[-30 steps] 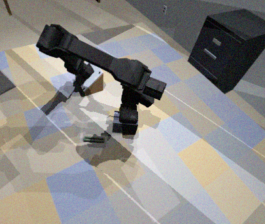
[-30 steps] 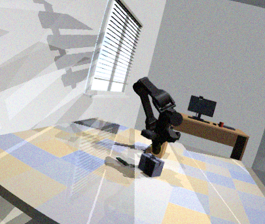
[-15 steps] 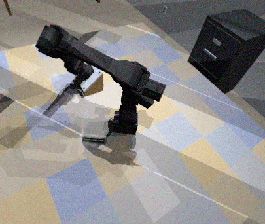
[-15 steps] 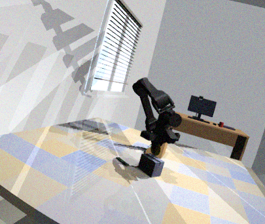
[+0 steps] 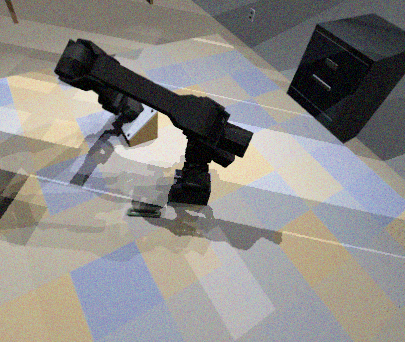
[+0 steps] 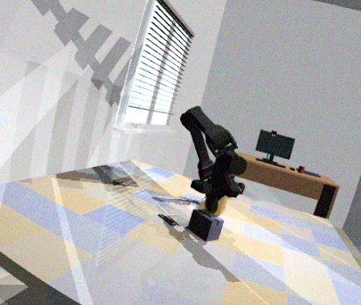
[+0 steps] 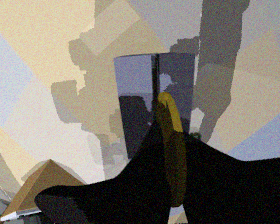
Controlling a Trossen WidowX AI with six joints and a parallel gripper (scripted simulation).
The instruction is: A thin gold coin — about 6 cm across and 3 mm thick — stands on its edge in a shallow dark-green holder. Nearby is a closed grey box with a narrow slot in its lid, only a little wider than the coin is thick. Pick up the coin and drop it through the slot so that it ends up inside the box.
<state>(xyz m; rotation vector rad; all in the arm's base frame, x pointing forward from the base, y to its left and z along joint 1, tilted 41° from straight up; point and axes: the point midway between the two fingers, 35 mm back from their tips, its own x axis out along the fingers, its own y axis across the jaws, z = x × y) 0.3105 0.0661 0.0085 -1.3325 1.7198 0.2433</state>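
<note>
My gripper tip is 20 mm below the gold coin.
</note>
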